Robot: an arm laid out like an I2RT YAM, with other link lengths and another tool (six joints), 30 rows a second.
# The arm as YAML. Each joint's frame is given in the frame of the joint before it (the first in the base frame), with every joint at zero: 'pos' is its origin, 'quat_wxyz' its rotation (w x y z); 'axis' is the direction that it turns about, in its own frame. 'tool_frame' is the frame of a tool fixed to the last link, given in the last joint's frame.
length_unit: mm
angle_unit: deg
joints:
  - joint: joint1
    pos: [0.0, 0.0, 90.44]
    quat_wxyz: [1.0, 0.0, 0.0, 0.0]
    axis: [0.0, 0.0, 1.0]
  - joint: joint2
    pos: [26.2, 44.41, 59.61]
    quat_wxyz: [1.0, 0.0, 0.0, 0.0]
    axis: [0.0, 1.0, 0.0]
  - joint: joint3
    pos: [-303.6, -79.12, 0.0]
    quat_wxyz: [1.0, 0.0, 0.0, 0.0]
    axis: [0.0, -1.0, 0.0]
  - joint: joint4
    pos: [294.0, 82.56, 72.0]
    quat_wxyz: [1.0, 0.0, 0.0, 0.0]
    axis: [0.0, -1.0, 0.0]
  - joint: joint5
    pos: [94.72, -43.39, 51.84]
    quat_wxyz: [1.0, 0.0, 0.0, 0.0]
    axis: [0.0, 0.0, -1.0]
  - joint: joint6
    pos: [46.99, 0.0, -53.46]
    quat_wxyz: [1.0, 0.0, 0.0, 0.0]
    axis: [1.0, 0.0, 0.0]
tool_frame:
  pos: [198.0, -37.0, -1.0]
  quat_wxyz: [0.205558, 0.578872, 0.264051, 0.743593]
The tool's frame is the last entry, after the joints.
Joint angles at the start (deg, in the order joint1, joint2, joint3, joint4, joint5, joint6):
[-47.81 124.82 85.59 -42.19 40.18 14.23]
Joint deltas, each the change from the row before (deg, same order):
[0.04 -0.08 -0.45 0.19 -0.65 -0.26]
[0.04 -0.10 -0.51 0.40 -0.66 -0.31]
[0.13 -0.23 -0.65 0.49 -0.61 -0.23]
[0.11 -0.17 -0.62 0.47 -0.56 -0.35]
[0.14 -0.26 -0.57 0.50 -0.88 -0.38]
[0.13 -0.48 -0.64 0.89 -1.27 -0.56]
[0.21 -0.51 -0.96 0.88 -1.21 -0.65]
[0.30 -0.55 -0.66 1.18 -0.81 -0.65]
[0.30 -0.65 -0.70 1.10 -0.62 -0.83]
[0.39 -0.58 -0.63 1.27 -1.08 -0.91]
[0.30 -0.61 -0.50 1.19 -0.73 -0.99]
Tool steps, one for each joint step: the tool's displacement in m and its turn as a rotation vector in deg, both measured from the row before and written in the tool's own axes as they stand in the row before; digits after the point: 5 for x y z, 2 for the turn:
[-0.00043 -0.00431 0.00109 0.72 0.17 -0.24]
[0.00013 -0.00415 0.00136 0.66 0.30 -0.19]
[0.00046 -0.00427 0.00062 0.56 0.39 -0.15]
[0.00023 -0.00416 0.00092 0.57 0.33 -0.29]
[0.00170 -0.00465 0.00061 0.77 0.61 -0.19]
[0.00421 -0.00432 0.00041 0.89 1.17 -0.02]
[0.00268 -0.00613 0.00051 1.00 0.99 -0.34]
[0.00605 -0.00246 -0.00055 0.33 1.33 -0.22]
[0.00559 -0.00146 -0.00130 0.22 1.24 -0.46]
[0.00816 -0.00318 -0.00058 0.53 1.65 -0.46]
[0.00768 -0.00051 -0.00116 0.19 1.49 -0.53]

